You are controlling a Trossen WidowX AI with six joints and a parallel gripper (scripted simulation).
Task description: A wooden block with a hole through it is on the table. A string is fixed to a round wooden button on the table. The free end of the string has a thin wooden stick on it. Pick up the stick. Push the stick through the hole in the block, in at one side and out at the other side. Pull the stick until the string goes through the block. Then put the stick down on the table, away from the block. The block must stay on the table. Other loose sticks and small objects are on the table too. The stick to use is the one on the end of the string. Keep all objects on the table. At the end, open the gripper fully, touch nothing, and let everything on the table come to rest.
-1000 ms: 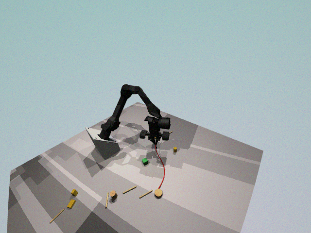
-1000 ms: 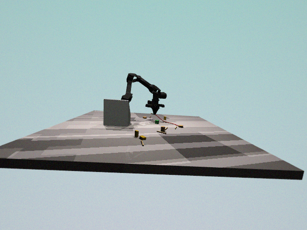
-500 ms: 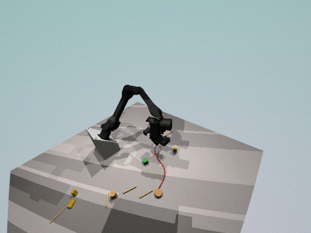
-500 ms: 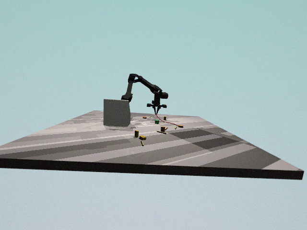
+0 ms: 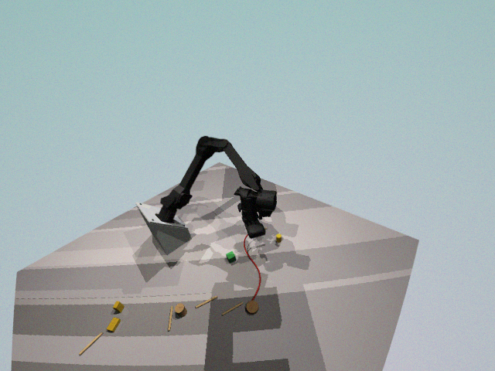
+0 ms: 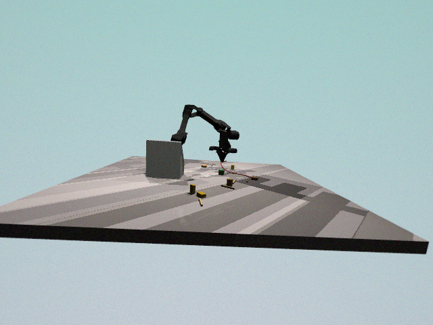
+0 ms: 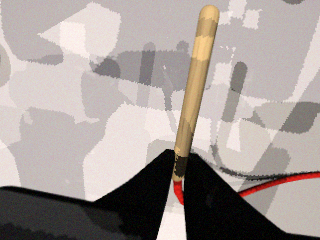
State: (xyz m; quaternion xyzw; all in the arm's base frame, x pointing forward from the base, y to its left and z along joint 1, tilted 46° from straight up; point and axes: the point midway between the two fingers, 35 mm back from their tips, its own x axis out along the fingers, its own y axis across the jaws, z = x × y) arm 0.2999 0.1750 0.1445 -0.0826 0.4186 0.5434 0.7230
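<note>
Right now the thin wooden stick is 1 cm ahead of my gripper tip and 1 cm to the left of it. The rest, counted from my gripper tip: yellow cylinder 8 cm ahead, 7 cm to the left, 4 cm below; green cube 1 cm behind, 12 cm to the right, 4 cm below; wooden cylinder 2 cm ahead, 38 cm to the right, 4 cm below.
</note>
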